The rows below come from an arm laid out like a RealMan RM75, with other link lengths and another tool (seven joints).
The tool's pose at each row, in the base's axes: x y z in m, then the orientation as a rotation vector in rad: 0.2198, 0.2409, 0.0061, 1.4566, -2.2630, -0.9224; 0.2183, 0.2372, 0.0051, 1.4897, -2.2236, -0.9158; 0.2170, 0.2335, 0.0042, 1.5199, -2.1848, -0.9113; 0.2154, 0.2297, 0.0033, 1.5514, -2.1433, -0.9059; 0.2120, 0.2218, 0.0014, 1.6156, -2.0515, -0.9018; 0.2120, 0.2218, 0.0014, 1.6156, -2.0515, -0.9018; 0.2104, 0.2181, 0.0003, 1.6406, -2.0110, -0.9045; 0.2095, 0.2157, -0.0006, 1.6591, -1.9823, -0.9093; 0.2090, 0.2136, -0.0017, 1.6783, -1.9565, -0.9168; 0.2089, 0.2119, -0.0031, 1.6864, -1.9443, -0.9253; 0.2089, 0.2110, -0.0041, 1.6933, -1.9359, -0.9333; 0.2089, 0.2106, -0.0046, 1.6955, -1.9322, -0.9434; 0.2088, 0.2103, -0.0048, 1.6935, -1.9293, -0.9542; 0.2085, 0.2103, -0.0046, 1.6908, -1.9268, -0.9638; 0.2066, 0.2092, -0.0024, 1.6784, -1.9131, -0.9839; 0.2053, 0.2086, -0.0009, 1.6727, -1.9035, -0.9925
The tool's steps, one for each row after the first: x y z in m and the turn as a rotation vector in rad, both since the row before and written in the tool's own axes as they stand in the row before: 0.0041, -0.0006, 0.0003, -0.0092, 0.0253, -0.0268; 0.0040, -0.0006, 0.0002, -0.0103, 0.0236, -0.0256; 0.0042, -0.0003, 0.0004, -0.0107, 0.0253, -0.0272; 0.0087, -0.0004, 0.0011, -0.0274, 0.0503, -0.0600; 0.0000, 0.0000, 0.0000, 0.0000, 0.0000, 0.0000; 0.0041, -0.0001, 0.0009, -0.0145, 0.0192, -0.0260; 0.0026, -0.0002, 0.0007, -0.0107, 0.0114, -0.0199; 0.0023, -0.0006, 0.0006, -0.0093, 0.0077, -0.0205; 0.0018, -0.0010, 0.0007, -0.0064, 0.0005, -0.0103; 0.0010, -0.0008, 0.0005, -0.0044, -0.0012, -0.0085; 0.0005, -0.0004, 0.0003, -0.0044, -0.0047, -0.0048; 0.0003, -0.0001, 0.0001, -0.0061, -0.0050, -0.0020; 0.0000, 0.0004, 0.0001, -0.0058, -0.0044, -0.0011; 0.0011, 0.0029, -0.0004, -0.0205, -0.0037, 0.0003; 0.0006, 0.0020, -0.0002, -0.0112, 0.0005, -0.0004
